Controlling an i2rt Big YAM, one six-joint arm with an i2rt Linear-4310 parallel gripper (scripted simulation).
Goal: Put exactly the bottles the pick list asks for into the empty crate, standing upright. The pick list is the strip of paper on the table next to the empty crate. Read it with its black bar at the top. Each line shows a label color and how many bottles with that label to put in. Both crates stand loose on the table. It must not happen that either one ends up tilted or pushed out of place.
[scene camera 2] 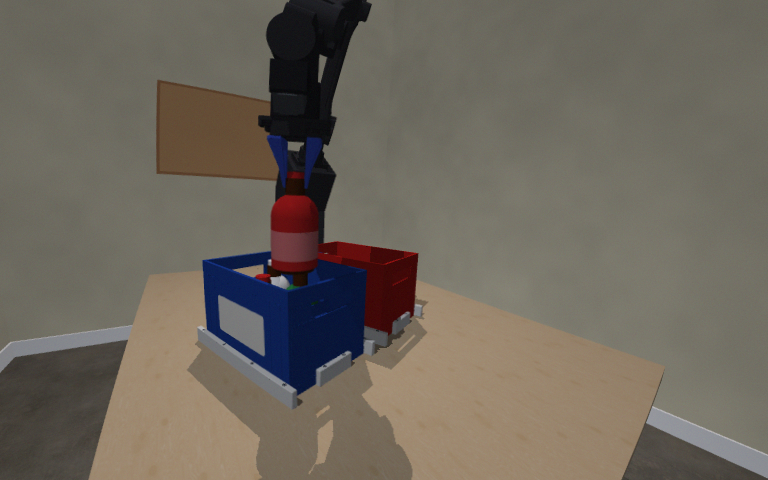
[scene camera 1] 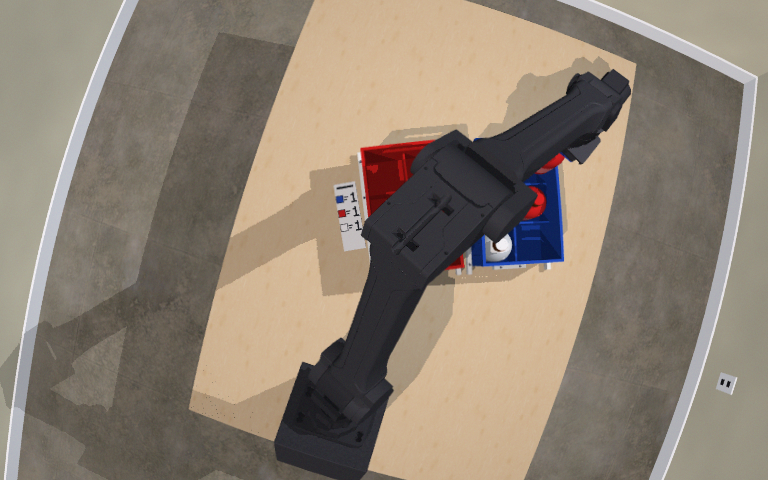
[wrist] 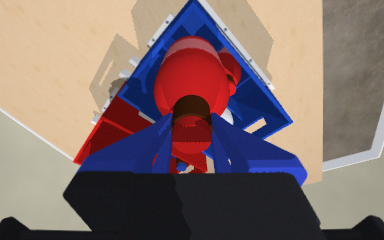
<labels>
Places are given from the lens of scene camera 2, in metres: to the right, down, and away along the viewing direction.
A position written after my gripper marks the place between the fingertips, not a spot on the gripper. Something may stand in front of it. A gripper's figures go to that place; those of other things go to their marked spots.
my gripper (scene camera 2: pixel 295 188): -0.14, -0.08, 0.43
blue crate (scene camera 2: pixel 278 329): -0.16, 0.13, 0.41
red crate (scene camera 2: pixel 390 291): 0.01, 0.12, 0.63
The marked spots on the blue crate and the red crate are 0.28 m apart.
</labels>
